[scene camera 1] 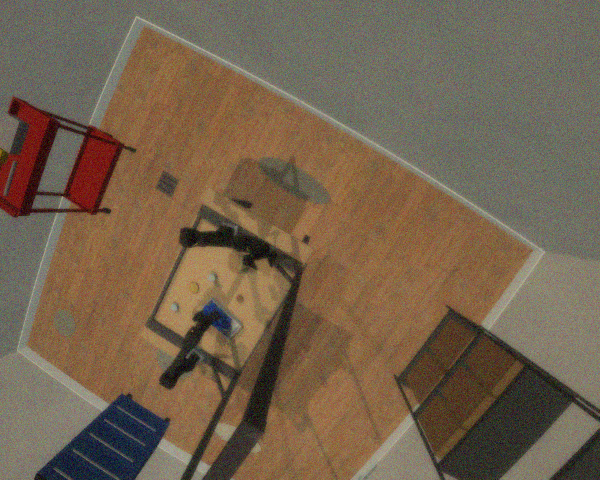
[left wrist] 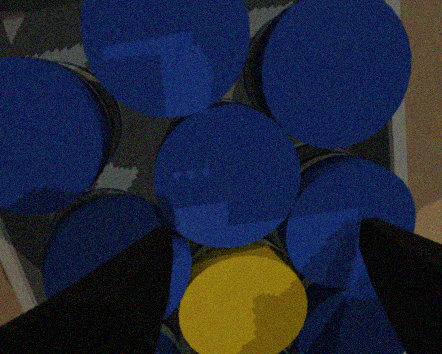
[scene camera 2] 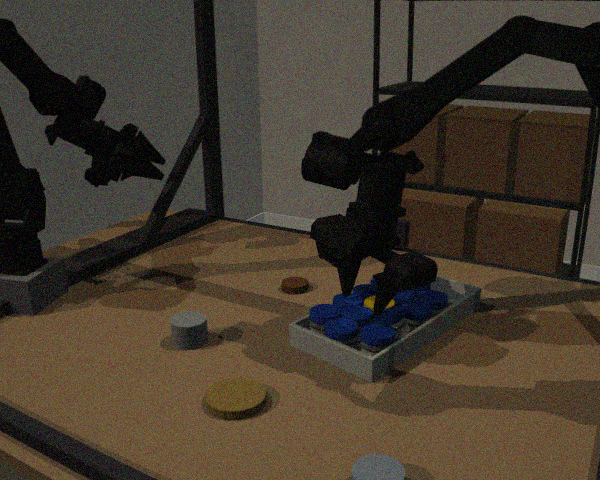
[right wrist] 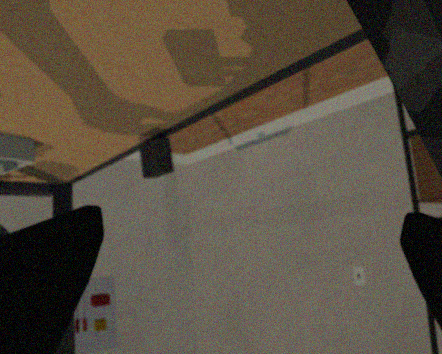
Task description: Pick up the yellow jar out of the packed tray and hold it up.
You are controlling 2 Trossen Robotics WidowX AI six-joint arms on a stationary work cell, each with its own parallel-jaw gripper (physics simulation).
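Where they show: left gripper, between the fingertips: (left wrist: 265, 236) (scene camera 2: 361, 305); right gripper, between the fingertips: (scene camera 1: 264, 268) (scene camera 2: 164, 169) (right wrist: 253, 224); left arm's base, origin of its link: (scene camera 1: 194, 357); right arm's base, origin of its link: (scene camera 1: 228, 232) (scene camera 2: 21, 266).
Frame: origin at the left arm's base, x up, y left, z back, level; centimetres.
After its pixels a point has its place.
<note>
The yellow jar (scene camera 2: 370, 302) @(x 0.1, y 9.3, z -36.3 cm) (left wrist: 242, 307) @(x 0.1, y 8.6, z -35.5 cm) stands among blue-lidded jars in the packed tray (scene camera 2: 330, 346) @(x -1.7, y 19.9, z -34.5 cm) (left wrist: 399, 150) @(x -1.1, y 12.5, z -41.7 cm). Its lid shows low in the left wrist view, cut by the lower edge; its body is hidden. A blue-lidded jar (left wrist: 227, 175) @(x 0.1, y 13.2, z -35.8 cm) stands directly beside it. My left gripper (scene camera 2: 362, 303) @(x 0.2, y 11.0, z -36.6 cm) (left wrist: 265, 236) @(x 0.2, y 11.0, z -36.6 cm) is open and points down over the tray, one finger on each side of the yellow lid in the picture. Its fingertips are close to lid level; whether they touch any lid is unclear. My right gripper (scene camera 2: 163, 170) @(x 11.3, y 8.4, z -86.9 cm) (right wrist: 253, 224) @(x 11.3, y 8.4, z -86.9 cm) is open and empty, raised well away from the tray.
On the table are a grey cylinder (scene camera 1: 212, 276) @(x -0.9, y 28.8, z -54.2 cm) (scene camera 2: 188, 330) @(x -1.4, y 30.0, z -50.8 cm), a flat yellow disc (scene camera 1: 193, 287) @(x -3.2, y 33.5, z -37.2 cm) (scene camera 2: 235, 395) @(x -3.2, y 33.9, z -36.7 cm), a pale round object (scene camera 1: 174, 306) @(x -2.0, y 34.3, z -17.2 cm) (scene camera 2: 377, 469) @(x -2.0, y 33.9, z -16.2 cm) and a small reddish disc (scene camera 1: 240, 298) @(x -3.2, y 5.9, z -55.4 cm) (scene camera 2: 294, 284) @(x -3.2, y 6.7, z -53.9 cm). A dark frame post (scene camera 2: 209, 100) @(x 22.3, y -8.6, z -93.7 cm) rises at the table's back corner.
</note>
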